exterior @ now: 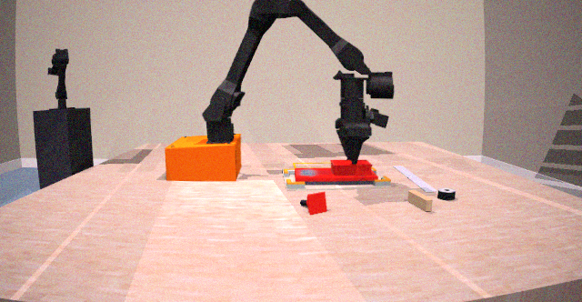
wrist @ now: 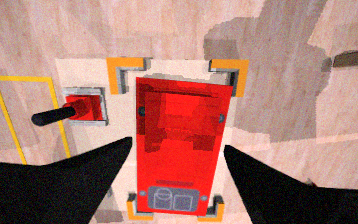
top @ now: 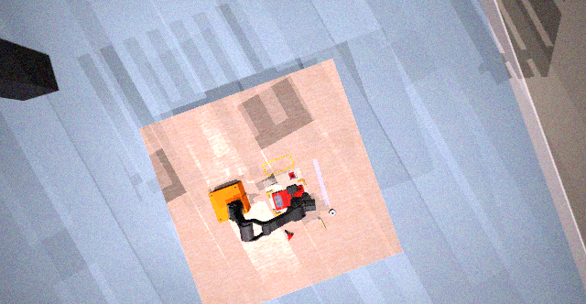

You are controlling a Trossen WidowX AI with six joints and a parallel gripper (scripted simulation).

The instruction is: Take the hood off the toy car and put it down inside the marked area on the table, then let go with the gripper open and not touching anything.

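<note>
The red hood is 1 cm below my gripper tip. Round my gripper tip: black wheel: 19 cm ahead, 17 cm to the right, 5 cm below; wooden block: 22 cm to the right, 11 cm ahead, 4 cm below.
</note>
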